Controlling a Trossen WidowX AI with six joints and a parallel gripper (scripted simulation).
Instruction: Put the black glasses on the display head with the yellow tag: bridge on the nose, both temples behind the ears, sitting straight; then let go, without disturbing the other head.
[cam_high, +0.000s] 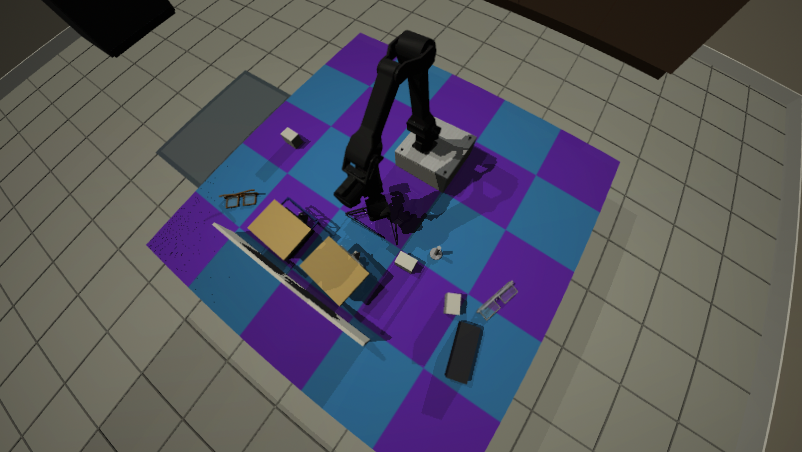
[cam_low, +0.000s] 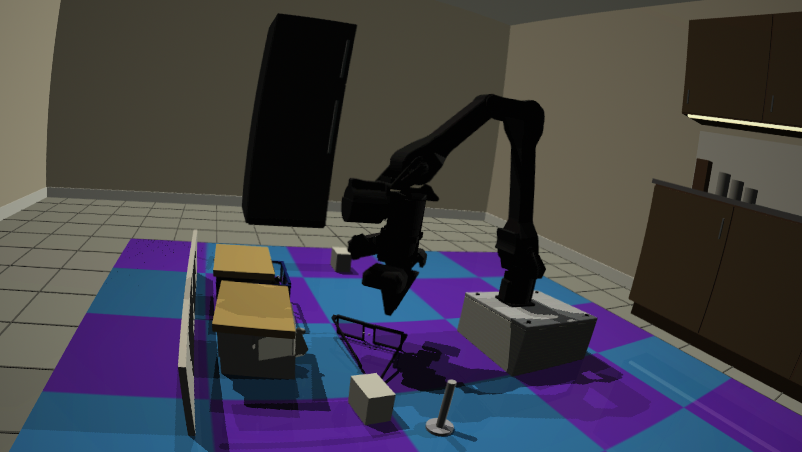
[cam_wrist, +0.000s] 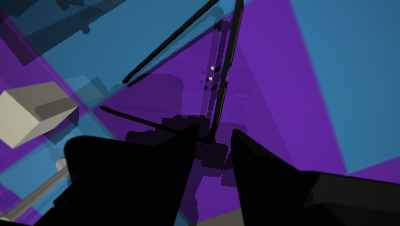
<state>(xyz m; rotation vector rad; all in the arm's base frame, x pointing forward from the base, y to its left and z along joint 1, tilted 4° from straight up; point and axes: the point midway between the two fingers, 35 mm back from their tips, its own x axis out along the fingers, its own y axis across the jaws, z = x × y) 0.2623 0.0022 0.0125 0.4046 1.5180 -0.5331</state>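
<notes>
Right now the metal post is 250 mm to the left of my gripper tip and 50 mm below it. The rest, counted from my gripper tip: black case (190 mm ahead, 490 mm to the left, 60 mm below); white panel (360 mm ahead, 40 mm to the right, 20 mm below).
</notes>
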